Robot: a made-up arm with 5 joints.
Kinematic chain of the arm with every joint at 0, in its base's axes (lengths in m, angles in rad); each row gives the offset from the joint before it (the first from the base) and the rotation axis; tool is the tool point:
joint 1: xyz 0 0 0.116 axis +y
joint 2: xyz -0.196 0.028 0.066 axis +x
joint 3: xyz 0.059 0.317 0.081 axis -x
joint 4: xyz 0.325 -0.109 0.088 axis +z
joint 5: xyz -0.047 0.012 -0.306 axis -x
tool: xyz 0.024 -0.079 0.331
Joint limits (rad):
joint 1: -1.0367..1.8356
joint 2: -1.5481..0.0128
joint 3: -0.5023..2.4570
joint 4: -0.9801..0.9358
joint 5: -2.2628..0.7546
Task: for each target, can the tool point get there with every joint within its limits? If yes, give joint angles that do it. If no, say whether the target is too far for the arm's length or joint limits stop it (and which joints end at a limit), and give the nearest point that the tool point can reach.
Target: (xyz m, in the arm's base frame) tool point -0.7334 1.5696 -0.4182
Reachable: no: too far | nearest point -0.2820 0.6919 -0.1328 | short by 1.027 m
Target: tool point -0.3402 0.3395 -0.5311
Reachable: no: joint limits stop it (at a limit: joint 2, joint 3, joint 4) | nearest point -0.2781 0.3433 -0.4130 | short by 0.133 m
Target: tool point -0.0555 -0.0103 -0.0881
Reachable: yes | joints 0.2049 -0.2063 -0.1761 -0.6099 -1.5869
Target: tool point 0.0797 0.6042 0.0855
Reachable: yes | joints 1.4513 -0.7134 1.9656 -0.5170 -0.6892
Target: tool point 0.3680 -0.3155 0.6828
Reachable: no: joint limits stop it (at a limit: joint 2, joint 5) | nearest point 0.2926 -0.1300 0.5667 | short by 0.231 m
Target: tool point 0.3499 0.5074 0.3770
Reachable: yes | joints -0.2311 -1.1187 1.7492 0.7834 -1.4957
